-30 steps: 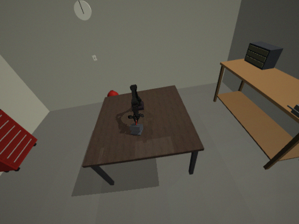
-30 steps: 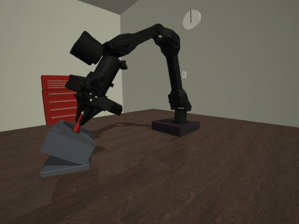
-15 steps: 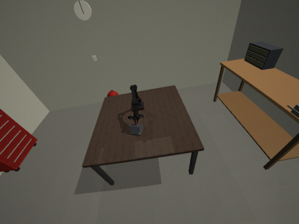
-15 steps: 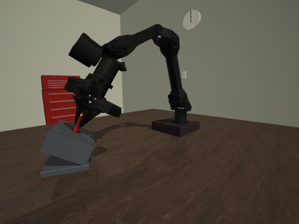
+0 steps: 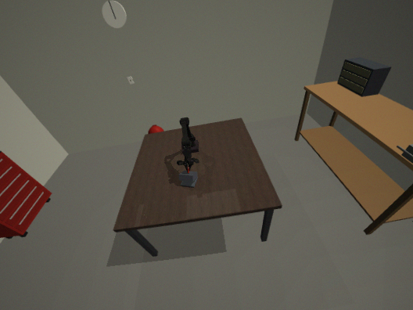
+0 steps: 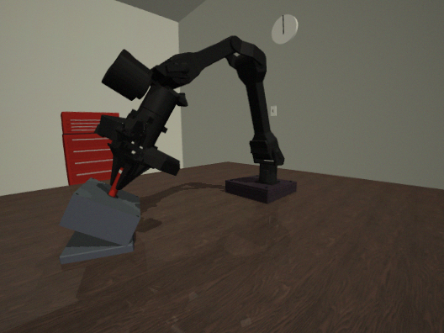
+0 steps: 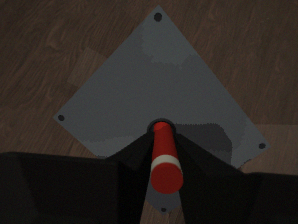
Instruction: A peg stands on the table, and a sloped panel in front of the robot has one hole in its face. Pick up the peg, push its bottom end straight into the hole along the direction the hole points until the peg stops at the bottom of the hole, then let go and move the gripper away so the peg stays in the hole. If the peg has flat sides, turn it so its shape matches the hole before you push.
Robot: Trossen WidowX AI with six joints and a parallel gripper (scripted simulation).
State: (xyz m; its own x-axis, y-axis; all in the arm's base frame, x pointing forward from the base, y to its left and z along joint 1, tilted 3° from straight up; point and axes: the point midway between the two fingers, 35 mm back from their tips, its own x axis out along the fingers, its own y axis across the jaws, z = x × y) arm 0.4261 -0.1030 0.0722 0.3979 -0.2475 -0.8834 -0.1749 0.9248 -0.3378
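The red peg lies 10 mm behind my gripper tip and 10 mm above it. Also, from my gripper tip: grey sloped panel block: 40 mm below, 20 mm ahead, 10 mm to the right.
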